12 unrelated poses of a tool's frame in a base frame.
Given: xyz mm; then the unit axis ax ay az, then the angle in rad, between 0 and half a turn.
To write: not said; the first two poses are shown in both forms.
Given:
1: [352, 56, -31, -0.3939, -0.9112, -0.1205, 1.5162]
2: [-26, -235, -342, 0.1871, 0.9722, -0.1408, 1.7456]
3: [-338, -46, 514, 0.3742, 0.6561, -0.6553, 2.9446]
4: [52, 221, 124, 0.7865, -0.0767, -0.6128, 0.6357]
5: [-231, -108, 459, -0.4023, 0.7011, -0.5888, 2.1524]
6: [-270, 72, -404, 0.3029, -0.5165, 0.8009, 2.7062]
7: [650, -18, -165, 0.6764, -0.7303, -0.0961, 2.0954]
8: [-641, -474, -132, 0.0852, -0.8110, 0.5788, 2.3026]
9: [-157, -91, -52, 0.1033, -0.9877, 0.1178, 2.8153]
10: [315, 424, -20, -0.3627, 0.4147, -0.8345, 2.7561]
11: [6, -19, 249, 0.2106, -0.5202, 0.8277, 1.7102]
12: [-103, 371, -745, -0.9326, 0.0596, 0.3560, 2.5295]
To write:
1:
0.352, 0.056, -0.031
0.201, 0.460, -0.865
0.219, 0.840, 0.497
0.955, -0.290, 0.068

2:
-0.026, -0.235, -0.342
-0.133, 0.352, 0.926
0.075, 0.936, -0.345
-0.988, 0.024, -0.151

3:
-0.338, -0.046, 0.514
-0.703, 0.615, -0.357
0.358, -0.128, -0.925
-0.614, -0.778, -0.130

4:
0.052, 0.221, 0.124
0.925, 0.352, -0.140
-0.376, 0.806, -0.458
-0.049, 0.476, 0.878

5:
-0.231, -0.108, 0.459
-0.299, 0.055, 0.953
-0.929, 0.212, -0.303
-0.219, -0.976, -0.012

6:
-0.270, 0.072, -0.404
-0.732, -0.636, 0.245
0.039, -0.398, -0.917
0.680, -0.661, 0.316

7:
0.650, -0.018, -0.165
0.186, -0.658, -0.730
-0.824, 0.300, -0.480
0.535, 0.691, -0.487

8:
-0.641, -0.474, -0.132
-0.656, -0.546, -0.521
0.315, 0.429, -0.846
0.686, -0.720, -0.109

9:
-0.157, -0.091, -0.052
-0.926, -0.236, -0.293
-0.161, 0.952, -0.260
0.340, -0.193, -0.920

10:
0.315, 0.424, -0.020
-0.673, 0.024, 0.739
-0.604, -0.595, -0.530
0.427, -0.803, 0.415

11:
0.006, -0.019, 0.249
-0.088, -0.944, -0.317
0.695, 0.169, -0.699
0.714, -0.282, 0.641

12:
-0.103, 0.371, -0.745
0.763, -0.306, -0.569
0.103, -0.812, 0.574
-0.638, -0.497, -0.588

